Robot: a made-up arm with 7 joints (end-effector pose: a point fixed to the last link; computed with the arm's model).
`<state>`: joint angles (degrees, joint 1 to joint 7).
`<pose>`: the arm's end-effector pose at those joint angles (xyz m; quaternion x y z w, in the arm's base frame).
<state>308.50 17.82 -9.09 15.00 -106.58 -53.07 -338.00</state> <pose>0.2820 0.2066 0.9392 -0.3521 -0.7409 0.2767 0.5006</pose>
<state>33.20 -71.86 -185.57 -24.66 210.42 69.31 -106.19</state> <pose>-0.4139 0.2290 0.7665 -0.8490 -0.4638 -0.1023 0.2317</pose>
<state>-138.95 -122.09 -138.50 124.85 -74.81 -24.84 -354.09</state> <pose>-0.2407 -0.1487 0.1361 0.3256 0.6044 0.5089 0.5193</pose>
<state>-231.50 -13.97 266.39 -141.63 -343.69 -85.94 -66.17</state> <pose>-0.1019 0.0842 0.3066 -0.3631 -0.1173 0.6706 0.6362</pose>
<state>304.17 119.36 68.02 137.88 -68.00 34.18 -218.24</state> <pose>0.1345 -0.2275 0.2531 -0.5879 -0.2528 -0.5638 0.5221</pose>
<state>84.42 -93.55 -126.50 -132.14 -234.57 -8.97 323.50</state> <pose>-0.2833 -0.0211 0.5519 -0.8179 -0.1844 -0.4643 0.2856</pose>
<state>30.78 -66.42 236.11 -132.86 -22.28 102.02 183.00</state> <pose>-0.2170 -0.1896 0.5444 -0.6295 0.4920 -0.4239 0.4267</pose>
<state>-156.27 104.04 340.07 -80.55 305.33 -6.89 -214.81</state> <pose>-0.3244 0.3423 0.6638 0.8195 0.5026 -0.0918 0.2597</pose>
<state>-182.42 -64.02 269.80 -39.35 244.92 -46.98 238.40</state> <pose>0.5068 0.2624 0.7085 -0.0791 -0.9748 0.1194 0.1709</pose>
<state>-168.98 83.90 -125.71 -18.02 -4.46 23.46 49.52</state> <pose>-0.6820 0.2155 0.3746 -0.4537 0.6218 -0.4414 0.4611</pose>
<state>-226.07 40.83 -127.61 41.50 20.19 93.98 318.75</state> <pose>0.0496 -0.3088 0.7848 -0.4617 -0.2720 0.6641 0.5213</pose>
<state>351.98 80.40 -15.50 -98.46 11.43 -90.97 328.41</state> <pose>0.0808 -0.0711 0.6675 0.6066 0.0334 0.7842 0.1264</pose>
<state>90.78 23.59 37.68 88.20 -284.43 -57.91 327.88</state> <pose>-0.1871 -0.4537 0.5070 -0.3481 0.5475 0.7391 0.1812</pose>
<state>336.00 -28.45 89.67 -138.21 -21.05 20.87 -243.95</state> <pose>-0.1160 0.2833 0.3448 0.1825 0.5358 -0.7653 0.3063</pose>
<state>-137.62 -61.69 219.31 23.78 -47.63 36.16 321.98</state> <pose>0.4268 -0.5117 0.4970 -0.5296 -0.0178 0.5376 0.6559</pose>
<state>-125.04 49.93 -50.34 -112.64 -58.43 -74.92 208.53</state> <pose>0.2603 0.1800 0.5013 0.2748 0.1042 -0.9421 0.1613</pose>
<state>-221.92 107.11 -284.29 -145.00 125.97 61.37 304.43</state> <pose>0.1017 -0.0795 0.5029 0.3583 -0.8857 0.2396 0.1726</pose>
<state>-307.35 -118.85 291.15 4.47 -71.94 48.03 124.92</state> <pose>-0.2949 0.4988 -0.0129 0.1148 -0.2935 0.6826 0.6593</pose>
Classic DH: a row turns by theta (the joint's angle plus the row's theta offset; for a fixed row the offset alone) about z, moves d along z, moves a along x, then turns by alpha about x. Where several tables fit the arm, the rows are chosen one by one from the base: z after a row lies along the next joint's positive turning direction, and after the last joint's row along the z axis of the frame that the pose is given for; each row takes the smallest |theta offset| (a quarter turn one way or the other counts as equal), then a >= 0, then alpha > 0; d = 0 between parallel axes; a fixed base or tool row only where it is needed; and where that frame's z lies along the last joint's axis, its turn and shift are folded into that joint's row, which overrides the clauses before.
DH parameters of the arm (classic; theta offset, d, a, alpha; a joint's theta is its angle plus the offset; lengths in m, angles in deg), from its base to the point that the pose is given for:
base (fixed): 0 0 0 180
joint 1: 0 -0.3571 0 90
joint 2: 0 -0.0129 0 -90
joint 3: 0 -0.2826 0 90
joint 4: 0 -0.0106 0 -90
joint 5: 0 -0.3245 0 90
joint 6: 0 -0.0004 0 -90
joint 7: 0 -0.1178 0 0

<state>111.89 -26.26 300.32 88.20 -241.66 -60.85 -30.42</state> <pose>0.3316 -0.1360 0.6328 0.2659 -0.3992 -0.5912 0.6484</pose>
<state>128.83 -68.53 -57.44 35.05 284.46 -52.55 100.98</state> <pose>0.4010 0.3251 0.7680 0.6036 -0.7720 0.1616 0.1170</pose>
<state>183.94 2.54 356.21 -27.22 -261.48 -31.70 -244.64</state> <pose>0.1577 -0.0363 1.0291 -0.8903 0.3331 0.2350 0.2030</pose>
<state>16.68 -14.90 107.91 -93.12 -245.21 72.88 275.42</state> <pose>0.0525 0.3606 0.5660 0.3506 -0.2839 0.8466 0.2824</pose>
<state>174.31 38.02 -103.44 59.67 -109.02 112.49 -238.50</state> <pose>-0.1489 -0.1987 0.8021 0.8195 -0.2861 -0.1188 0.4821</pose>
